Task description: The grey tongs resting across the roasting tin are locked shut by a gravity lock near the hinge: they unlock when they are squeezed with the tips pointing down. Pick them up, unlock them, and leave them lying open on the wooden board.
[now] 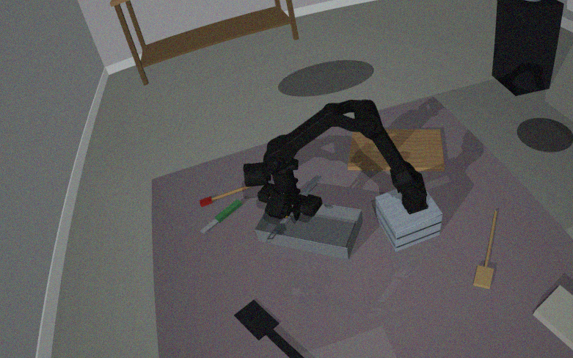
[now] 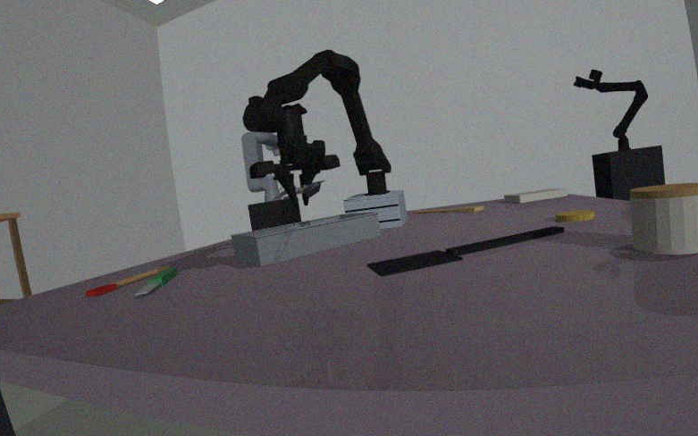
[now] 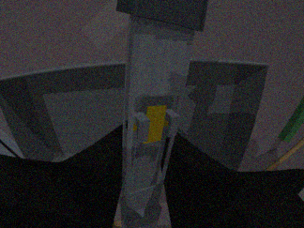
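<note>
The yellow lock piece is 20 mm ahead of my gripper tip, 20 mm to the left of it and 40 mm above it. Also, from my gripper tip: black spatula: 130 mm ahead, 330 mm to the left, 90 mm below; then green-handled tool: 250 mm ahead, 170 mm to the right, 90 mm below; then grey roasting tin: 40 mm behind, 20 mm to the right, 70 mm below.
</note>
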